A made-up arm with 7 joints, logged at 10 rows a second.
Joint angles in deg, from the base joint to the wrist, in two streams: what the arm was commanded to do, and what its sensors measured. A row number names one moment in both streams.
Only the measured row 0 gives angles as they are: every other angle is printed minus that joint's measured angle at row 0.
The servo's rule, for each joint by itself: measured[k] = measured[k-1] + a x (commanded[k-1-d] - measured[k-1]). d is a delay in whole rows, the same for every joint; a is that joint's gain. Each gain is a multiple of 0.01, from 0.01 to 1. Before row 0 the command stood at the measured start. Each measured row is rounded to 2 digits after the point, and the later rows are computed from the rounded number. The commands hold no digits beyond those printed.
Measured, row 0:
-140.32, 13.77, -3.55, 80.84, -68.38, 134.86, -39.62
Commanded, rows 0 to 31:
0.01, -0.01, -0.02, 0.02, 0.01, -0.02, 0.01
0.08, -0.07, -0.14, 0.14, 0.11, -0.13, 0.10
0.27, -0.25, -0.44, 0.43, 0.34, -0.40, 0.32
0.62, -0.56, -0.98, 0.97, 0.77, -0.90, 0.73
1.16, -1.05, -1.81, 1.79, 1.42, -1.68, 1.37
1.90, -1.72, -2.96, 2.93, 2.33, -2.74, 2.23
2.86, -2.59, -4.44, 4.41, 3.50, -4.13, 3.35
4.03, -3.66, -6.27, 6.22, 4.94, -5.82, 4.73
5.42, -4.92, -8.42, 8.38, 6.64, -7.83, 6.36
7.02, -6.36, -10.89, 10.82, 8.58, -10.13, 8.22
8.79, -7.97, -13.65, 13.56, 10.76, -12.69, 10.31
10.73, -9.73, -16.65, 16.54, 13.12, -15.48, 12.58
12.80, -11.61, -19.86, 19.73, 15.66, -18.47, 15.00
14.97, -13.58, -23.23, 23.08, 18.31, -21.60, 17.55
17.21, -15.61, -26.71, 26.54, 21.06, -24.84, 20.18
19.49, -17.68, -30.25, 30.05, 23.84, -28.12, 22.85
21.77, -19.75, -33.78, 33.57, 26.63, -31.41, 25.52
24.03, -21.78, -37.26, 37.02, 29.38, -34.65, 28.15
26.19, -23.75, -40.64, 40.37, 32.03, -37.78, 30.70
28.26, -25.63, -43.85, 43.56, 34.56, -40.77, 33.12
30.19, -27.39, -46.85, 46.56, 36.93, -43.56, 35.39
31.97, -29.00, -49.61, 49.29, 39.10, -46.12, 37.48
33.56, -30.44, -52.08, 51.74, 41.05, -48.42, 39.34
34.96, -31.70, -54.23, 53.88, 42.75, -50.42, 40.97
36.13, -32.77, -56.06, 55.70, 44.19, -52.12, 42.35
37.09, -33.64, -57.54, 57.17, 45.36, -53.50, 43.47
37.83, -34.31, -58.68, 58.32, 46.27, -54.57, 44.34
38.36, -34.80, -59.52, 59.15, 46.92, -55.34, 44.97
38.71, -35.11, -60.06, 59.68, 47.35, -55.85, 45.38
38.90, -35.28, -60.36, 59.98, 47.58, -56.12, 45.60
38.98, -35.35, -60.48, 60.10, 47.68, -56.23, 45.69
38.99, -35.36, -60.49, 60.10, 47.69, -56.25, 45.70
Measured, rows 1 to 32:
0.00, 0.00, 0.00, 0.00, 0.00, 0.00, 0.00
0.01, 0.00, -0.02, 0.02, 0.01, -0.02, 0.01
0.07, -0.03, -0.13, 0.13, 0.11, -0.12, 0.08
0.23, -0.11, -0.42, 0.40, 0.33, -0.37, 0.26
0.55, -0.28, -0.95, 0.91, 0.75, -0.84, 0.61
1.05, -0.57, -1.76, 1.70, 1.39, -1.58, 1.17
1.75, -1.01, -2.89, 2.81, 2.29, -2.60, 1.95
2.66, -1.61, -4.35, 4.25, 3.45, -3.95, 2.99
3.78, -2.39, -6.15, 6.02, 4.88, -5.60, 4.28
5.12, -3.35, -8.28, 8.14, 6.57, -7.56, 5.82
6.68, -4.49, -10.73, 10.55, 8.50, -9.82, 7.60
8.41, -5.81, -13.47, 13.26, 10.67, -12.35, 9.61
10.31, -7.30, -16.46, 16.21, 13.02, -15.10, 11.81
12.35, -8.94, -19.66, 19.38, 15.55, -18.07, 14.17
14.50, -10.70, -23.02, 22.71, 18.20, -21.18, 16.67
16.72, -12.57, -26.49, 26.16, 20.95, -24.40, 19.27
18.99, -14.51, -30.02, 29.66, 23.72, -27.67, 21.92
21.27, -16.50, -33.55, 33.18, 26.51, -30.96, 24.58
23.53, -18.51, -37.04, 36.64, 29.27, -34.21, 27.22
25.71, -20.50, -40.42, 40.00, 31.92, -37.35, 29.80
27.80, -22.45, -43.64, 43.20, 34.45, -40.36, 32.26
29.76, -24.33, -46.66, 46.22, 36.83, -43.18, 34.58
31.57, -26.10, -49.43, 48.98, 39.01, -45.77, 36.73
33.20, -27.75, -51.92, 51.46, 40.97, -48.10, 38.66
34.64, -29.25, -54.09, 53.64, 42.68, -50.14, 40.37
35.86, -30.59, -55.94, 55.49, 44.13, -51.88, 41.84
36.87, -31.75, -57.44, 57.00, 45.31, -53.31, 43.05
37.66, -32.72, -58.61, 58.19, 46.23, -54.42, 44.00
38.23, -33.51, -59.47, 59.05, 46.89, -55.23, 44.72
38.62, -34.12, -60.02, 59.62, 47.33, -55.78, 45.21
38.85, -34.56, -60.34, 59.94, 47.57, -56.08, 45.50
38.96, -34.86, -60.47, 60.08, 47.68, -56.21, 45.64
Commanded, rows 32 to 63:
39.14, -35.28, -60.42, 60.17, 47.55, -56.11, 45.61
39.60, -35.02, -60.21, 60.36, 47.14, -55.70, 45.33
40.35, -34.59, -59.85, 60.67, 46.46, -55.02, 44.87
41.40, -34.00, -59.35, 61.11, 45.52, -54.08, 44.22
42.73, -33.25, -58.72, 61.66, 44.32, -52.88, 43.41
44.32, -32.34, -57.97, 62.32, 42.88, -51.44, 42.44
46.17, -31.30, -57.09, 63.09, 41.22, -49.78, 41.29
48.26, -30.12, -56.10, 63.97, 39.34, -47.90, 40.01
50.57, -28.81, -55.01, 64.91, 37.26, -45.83, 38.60
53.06, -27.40, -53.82, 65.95, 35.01, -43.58, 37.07
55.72, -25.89, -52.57, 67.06, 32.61, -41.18, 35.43
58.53, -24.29, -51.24, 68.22, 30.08, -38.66, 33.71
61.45, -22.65, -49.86, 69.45, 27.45, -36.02, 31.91
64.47, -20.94, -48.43, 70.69, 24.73, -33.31, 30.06
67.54, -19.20, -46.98, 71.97, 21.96, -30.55, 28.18
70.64, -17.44, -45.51, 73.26, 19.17, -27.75, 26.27
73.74, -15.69, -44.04, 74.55, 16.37, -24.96, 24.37
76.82, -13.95, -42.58, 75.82, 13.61, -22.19, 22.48
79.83, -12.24, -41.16, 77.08, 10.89, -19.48, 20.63
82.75, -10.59, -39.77, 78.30, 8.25, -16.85, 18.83
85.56, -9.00, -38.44, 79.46, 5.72, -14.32, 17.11
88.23, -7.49, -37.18, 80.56, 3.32, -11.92, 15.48
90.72, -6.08, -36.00, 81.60, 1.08, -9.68, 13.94
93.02, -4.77, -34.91, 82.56, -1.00, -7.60, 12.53
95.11, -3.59, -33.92, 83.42, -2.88, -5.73, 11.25
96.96, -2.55, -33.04, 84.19, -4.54, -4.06, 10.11
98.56, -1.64, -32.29, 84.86, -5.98, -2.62, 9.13
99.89, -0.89, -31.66, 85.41, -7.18, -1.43, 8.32
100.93, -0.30, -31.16, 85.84, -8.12, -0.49, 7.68
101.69, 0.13, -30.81, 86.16, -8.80, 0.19, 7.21
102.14, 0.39, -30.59, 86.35, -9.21, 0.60, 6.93
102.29, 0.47, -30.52, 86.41, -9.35, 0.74, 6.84
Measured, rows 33 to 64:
38.98, -35.05, -60.49, 60.10, 47.69, -56.25, 45.68
39.11, -35.14, -60.42, 60.16, 47.56, -56.13, 45.63
39.51, -35.09, -60.22, 60.34, 47.16, -55.75, 45.41
40.20, -34.90, -59.87, 60.64, 46.49, -55.11, 45.01
41.18, -34.56, -59.38, 61.06, 45.56, -54.20, 44.43
42.45, -34.06, -58.76, 61.60, 44.37, -53.04, 43.68
43.98, -33.41, -58.02, 62.25, 42.94, -51.63, 42.76
45.78, -32.61, -57.15, 63.01, 41.29, -50.00, 41.67
47.81, -31.66, -56.16, 63.87, 39.42, -48.15, 40.44
50.07, -30.58, -55.08, 64.81, 37.35, -46.11, 39.08
52.52, -29.37, -53.90, 65.84, 35.10, -43.88, 37.59
55.14, -28.05, -52.65, 66.94, 32.71, -41.50, 35.99
57.92, -26.62, -51.32, 68.09, 30.19, -39.00, 34.30
60.81, -25.11, -49.95, 69.31, 27.56, -36.38, 32.53
63.81, -23.53, -48.52, 70.55, 24.84, -33.68, 30.70
66.87, -21.88, -47.07, 71.83, 22.08, -30.93, 28.84
69.96, -20.19, -45.60, 73.12, 19.29, -28.13, 26.94
73.06, -18.48, -44.13, 74.41, 16.49, -25.34, 25.04
76.14, -16.76, -42.67, 75.68, 13.73, -22.57, 23.15
79.17, -15.04, -41.25, 76.94, 11.00, -19.85, 21.29
82.11, -13.35, -39.86, 78.16, 8.36, -17.21, 19.47
84.94, -11.70, -38.53, 79.33, 5.83, -14.67, 17.72
87.64, -10.10, -37.26, 80.44, 3.42, -12.25, 16.06
90.17, -8.57, -36.08, 81.48, 1.17, -9.99, 14.49
92.51, -7.13, -34.98, 82.45, -0.91, -7.89, 13.04
94.64, -5.78, -33.98, 83.32, -2.80, -5.99, 11.72
96.54, -4.55, -33.10, 84.10, -4.47, -4.29, 10.53
98.20, -3.44, -32.34, 84.78, -5.92, -2.82, 9.49
99.59, -2.47, -31.70, 85.35, -7.13, -1.60, 8.62
100.69, -1.65, -31.19, 85.79, -8.08, -0.62, 7.92
101.51, -0.97, -30.83, 86.12, -8.77, 0.09, 7.39
102.03, -0.45, -30.60, 86.33, -9.19, 0.54, 7.05

